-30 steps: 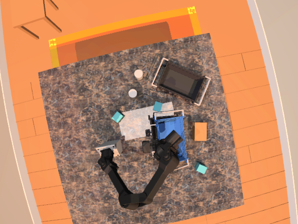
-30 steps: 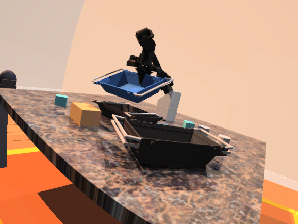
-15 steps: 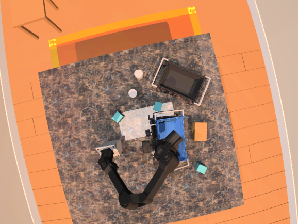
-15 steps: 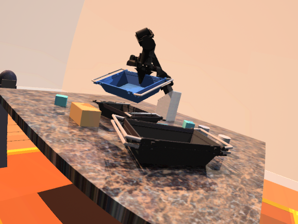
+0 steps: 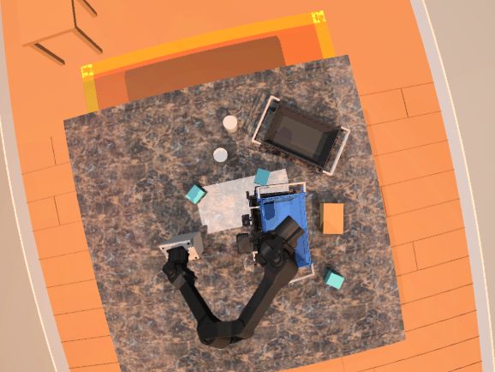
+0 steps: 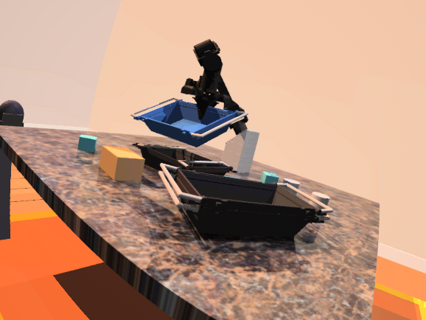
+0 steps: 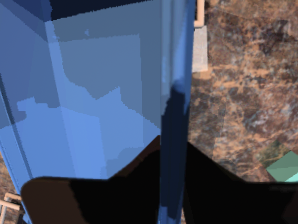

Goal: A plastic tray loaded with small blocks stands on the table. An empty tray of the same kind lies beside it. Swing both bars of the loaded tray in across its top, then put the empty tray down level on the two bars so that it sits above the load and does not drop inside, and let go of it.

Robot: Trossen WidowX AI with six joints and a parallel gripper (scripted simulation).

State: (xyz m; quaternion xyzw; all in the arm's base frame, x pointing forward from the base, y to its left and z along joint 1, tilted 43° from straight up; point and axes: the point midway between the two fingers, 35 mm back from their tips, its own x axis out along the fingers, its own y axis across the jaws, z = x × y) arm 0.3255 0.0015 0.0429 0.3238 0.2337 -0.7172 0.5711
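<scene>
The blue tray is 8 cm ahead of my gripper tip and 2 cm to the right of it. Also, from my gripper tip: orange block: 28 cm ahead, 15 cm below, 5 cm to the right.
</scene>
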